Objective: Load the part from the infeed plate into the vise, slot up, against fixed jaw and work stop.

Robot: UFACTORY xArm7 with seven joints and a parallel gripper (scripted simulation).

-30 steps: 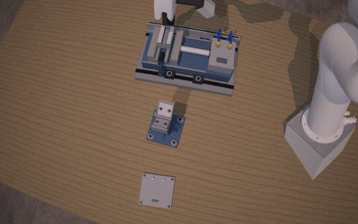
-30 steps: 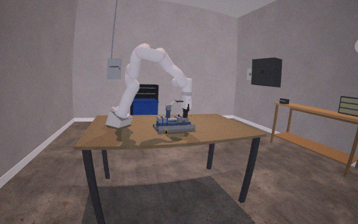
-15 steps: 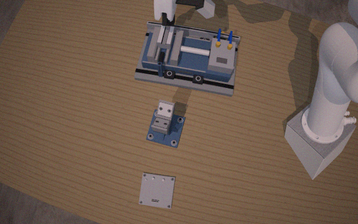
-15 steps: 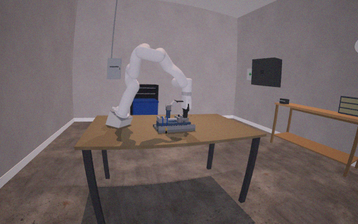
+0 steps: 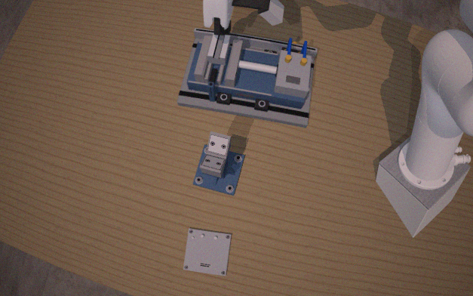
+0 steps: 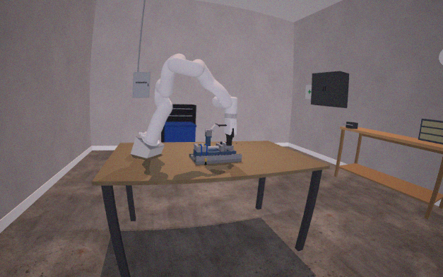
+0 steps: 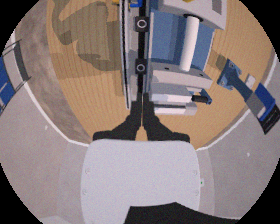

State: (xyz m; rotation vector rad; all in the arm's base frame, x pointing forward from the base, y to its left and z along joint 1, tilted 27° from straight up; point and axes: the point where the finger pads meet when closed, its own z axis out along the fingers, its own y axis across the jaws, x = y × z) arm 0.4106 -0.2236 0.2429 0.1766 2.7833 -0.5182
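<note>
Right now the fixed jaw is 4 cm ahead of my hand, 6 cm to the left of it and 4 cm below it. From my hand the other things lie so: part: 1 cm ahead, 4 cm to the left, 2 cm below; work stop: 2 cm ahead, 11 cm to the left, 3 cm below; moving jaw: 2 cm behind, 7 cm to the left, 4 cm below.
</note>
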